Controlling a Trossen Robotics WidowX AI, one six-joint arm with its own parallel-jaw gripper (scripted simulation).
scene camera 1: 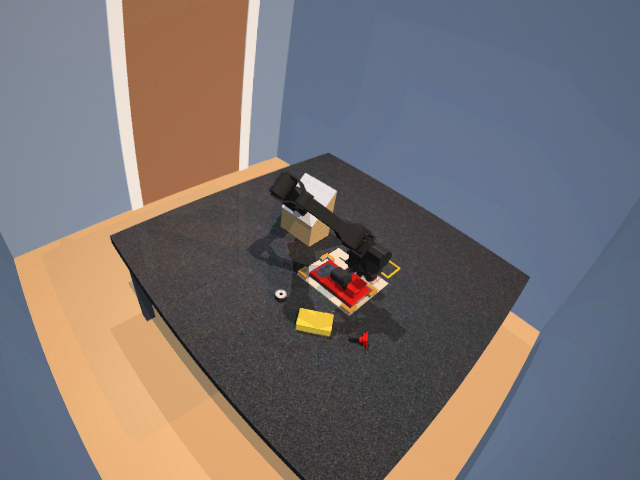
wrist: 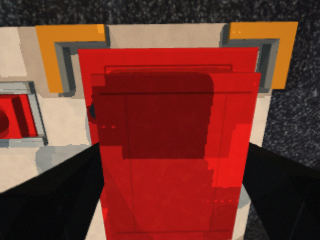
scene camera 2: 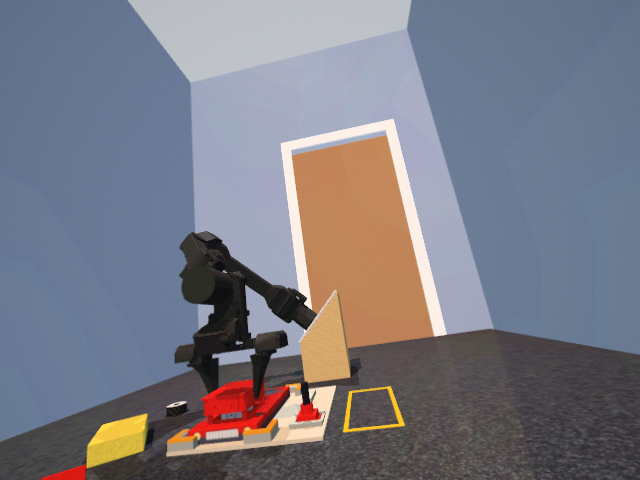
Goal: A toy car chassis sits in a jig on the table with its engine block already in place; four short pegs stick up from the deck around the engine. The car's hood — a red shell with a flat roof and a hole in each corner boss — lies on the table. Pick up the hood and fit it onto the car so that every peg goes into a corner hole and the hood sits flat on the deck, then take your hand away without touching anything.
Scene:
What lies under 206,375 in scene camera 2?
My gripper.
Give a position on a yellow block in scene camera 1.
309,321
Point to a red hood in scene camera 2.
237,396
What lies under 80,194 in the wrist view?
My gripper.

